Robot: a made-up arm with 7 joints.
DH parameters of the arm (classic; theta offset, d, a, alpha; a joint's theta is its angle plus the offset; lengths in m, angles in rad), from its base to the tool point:
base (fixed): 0 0.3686 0.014 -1.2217
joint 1: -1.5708 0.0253 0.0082 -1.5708
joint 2: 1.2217 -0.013 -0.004 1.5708
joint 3: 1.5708 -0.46 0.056 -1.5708
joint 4: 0 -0.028 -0.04 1.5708
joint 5: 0 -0.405 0.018 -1.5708
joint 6: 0 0 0.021 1.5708
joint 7: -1.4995 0 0.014 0
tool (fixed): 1.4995 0.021 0 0
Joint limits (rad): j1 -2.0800..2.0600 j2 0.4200..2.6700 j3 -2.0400..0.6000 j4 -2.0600..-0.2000 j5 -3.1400..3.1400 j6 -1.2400..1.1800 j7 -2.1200..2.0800
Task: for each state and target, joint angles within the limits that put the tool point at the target. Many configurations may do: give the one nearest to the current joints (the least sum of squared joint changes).
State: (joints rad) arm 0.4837 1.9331 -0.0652 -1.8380 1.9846 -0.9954 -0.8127
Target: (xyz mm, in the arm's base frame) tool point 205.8 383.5 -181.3
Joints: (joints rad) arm 0.2683 0.9619 -0.4892 -1.3931 1.9898 -1.0494 -0.8631
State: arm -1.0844 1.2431 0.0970 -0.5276 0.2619 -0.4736 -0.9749
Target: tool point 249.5 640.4 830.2
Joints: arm -1.1298 1.6460 0.3233 -0.7937 0.2835 -0.4475 -0.9580
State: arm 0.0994 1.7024 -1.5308 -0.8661 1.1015 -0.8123 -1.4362
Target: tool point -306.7 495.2 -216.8
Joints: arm 0.3575 0.9549 -1.6163 -0.6461 1.1033 -0.9045 -1.4601
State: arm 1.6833 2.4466 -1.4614 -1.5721 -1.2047 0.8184 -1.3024
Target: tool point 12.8 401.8 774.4
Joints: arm 1.8490 2.6116 -1.9520 -1.9793 -1.1749 0.8164 -1.3086
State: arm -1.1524 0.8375 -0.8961 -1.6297 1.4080 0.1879 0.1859
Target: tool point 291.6 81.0 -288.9
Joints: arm -0.3109 0.7001 -1.4170 -1.2423 1.4311 0.2090 0.1753
